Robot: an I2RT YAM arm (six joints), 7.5 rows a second.
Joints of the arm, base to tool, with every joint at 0 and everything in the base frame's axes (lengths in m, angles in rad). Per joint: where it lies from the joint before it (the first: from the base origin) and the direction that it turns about. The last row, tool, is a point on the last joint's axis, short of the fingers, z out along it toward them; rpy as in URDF.
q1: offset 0 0 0.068 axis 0 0 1
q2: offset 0.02 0.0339 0.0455 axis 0 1 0
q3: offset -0.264 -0.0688 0 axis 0 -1 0
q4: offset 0.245 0.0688 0.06 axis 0 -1 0
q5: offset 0.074 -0.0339 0.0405 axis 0 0 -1
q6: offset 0.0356 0 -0.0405 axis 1 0 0
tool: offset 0 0 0 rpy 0 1.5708 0
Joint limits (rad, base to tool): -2.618..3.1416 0..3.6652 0..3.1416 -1.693..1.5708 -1.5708..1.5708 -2.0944..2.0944
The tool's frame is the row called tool.
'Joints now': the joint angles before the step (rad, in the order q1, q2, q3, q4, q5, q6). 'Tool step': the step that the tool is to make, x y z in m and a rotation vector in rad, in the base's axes. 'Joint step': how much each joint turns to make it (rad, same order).
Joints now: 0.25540, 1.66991, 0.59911, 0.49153, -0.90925, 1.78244
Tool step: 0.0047, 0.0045, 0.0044, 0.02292, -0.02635, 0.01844
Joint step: 0.00934, 0.01161, 0.01787, 0.03582, -0.01586, 0.01352
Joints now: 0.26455, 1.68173, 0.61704, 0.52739, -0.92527, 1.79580
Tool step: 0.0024, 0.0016, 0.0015, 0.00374, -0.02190, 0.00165
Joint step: 0.00317, 0.00665, 0.00682, 0.02049, 0.00240, -0.00182
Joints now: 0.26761, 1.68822, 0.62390, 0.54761, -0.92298, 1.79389
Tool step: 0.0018, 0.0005, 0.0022, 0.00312, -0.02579, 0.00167
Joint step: 0.00005, 0.00124, 0.00446, 0.01703, 0.00043, -0.00682
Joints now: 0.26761, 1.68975, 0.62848, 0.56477, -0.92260, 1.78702
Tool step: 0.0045, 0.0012, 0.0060, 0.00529, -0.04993, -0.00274
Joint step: 0.00034, 0.00001, 0.01455, 0.02740, 0.00645, -0.00956
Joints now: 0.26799, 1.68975, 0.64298, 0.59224, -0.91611, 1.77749
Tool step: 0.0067, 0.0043, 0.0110, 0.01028, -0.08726, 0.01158
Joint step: 0.00755, 0.00000, 0.02837, 0.04026, 0.00183, -0.02294
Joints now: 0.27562, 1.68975, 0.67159, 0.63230, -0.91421, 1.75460
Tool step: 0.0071, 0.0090, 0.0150, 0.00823, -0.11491, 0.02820
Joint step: 0.02050, -0.00036, 0.04249, 0.03646, 0.00105, -0.04201
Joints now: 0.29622, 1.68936, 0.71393, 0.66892, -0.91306, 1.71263
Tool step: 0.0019, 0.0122, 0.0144, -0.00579, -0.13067, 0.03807
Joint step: 0.03365, -0.00955, 0.03359, 0.02134, 0.00809, -0.07359
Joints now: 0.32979, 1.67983, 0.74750, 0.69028, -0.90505, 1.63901
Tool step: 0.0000, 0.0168, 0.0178, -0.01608, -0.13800, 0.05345
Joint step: 0.04688, -0.01620, 0.05015, -0.02171, 0.00721, -0.10110
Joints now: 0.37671, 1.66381, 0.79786, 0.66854, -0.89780, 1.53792
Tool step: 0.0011, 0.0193, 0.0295, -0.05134, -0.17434, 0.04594
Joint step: 0.05156, -0.03320, 0.10088, -0.13063, 0.02791, -0.17698
